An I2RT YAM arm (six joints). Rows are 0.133 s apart.
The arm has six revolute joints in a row. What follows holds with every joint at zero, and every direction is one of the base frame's.
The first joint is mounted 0.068 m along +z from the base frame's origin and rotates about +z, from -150 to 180 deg.
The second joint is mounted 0.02 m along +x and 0.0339 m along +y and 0.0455 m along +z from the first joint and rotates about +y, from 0 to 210 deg.
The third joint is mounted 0.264 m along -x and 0.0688 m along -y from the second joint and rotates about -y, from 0 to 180 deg.
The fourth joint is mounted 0.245 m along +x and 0.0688 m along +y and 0.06 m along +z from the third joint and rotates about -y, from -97 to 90 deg.
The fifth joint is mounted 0.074 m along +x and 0.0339 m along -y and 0.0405 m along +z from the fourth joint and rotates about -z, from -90 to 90 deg.
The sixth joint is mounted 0.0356 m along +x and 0.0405 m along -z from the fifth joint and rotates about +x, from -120 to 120 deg.
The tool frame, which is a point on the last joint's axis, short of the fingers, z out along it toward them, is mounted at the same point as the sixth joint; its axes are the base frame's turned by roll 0, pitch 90 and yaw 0 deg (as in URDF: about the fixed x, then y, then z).
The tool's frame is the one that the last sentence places.
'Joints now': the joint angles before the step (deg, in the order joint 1, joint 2, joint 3, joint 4, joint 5, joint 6). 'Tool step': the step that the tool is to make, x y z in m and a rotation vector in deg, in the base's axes. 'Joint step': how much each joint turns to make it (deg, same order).
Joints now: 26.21 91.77 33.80 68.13 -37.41 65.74
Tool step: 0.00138 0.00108 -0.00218 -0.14 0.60 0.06
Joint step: 0.07 0.60 0.22 -0.11 0.03 0.17
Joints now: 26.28 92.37 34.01 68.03 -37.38 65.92
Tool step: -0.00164 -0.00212 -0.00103 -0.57 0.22 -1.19
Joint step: -0.13 -0.74 -0.63 -1.00 0.98 -0.72
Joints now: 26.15 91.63 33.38 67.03 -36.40 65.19
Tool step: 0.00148 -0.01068 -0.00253 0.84 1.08 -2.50
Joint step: -1.84 -0.26 -1.20 1.12 0.84 1.36
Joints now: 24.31 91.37 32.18 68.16 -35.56 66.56
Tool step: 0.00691 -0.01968 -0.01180 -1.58 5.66 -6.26
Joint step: -3.67 -0.52 -1.16 -4.90 2.65 0.51
